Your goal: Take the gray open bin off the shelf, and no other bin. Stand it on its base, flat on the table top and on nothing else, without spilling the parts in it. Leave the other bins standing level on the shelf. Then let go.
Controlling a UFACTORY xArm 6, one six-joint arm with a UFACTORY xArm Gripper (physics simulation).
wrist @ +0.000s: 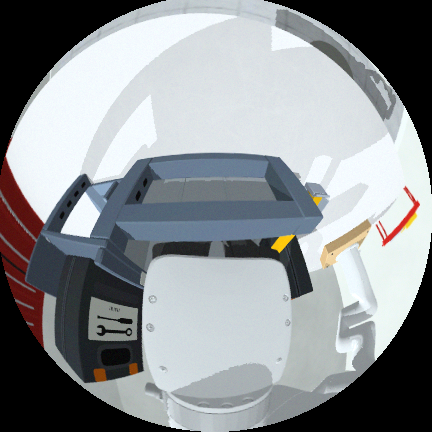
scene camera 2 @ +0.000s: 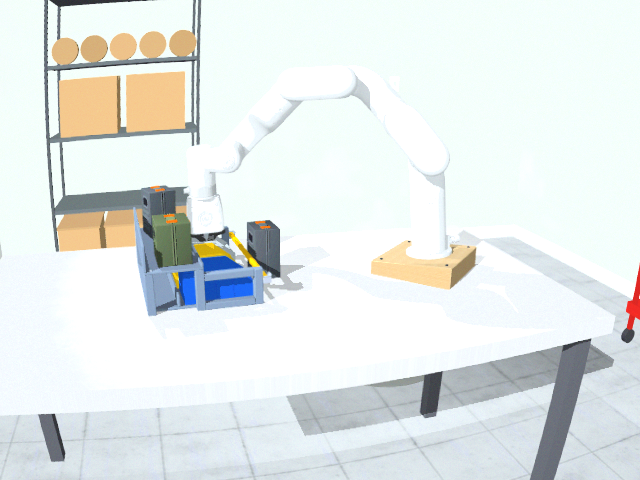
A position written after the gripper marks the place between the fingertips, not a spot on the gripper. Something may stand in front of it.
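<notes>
Visible: a dark case (scene camera 2: 157, 200) and a dark case (scene camera 2: 263, 237), with the gripper (scene camera 2: 208, 255). A blue bin (scene camera 2: 237, 287) is present; the wrist view does not show it, hidden as it is by the gripper. A gray bin (wrist: 215, 188) is visible as well.
</notes>
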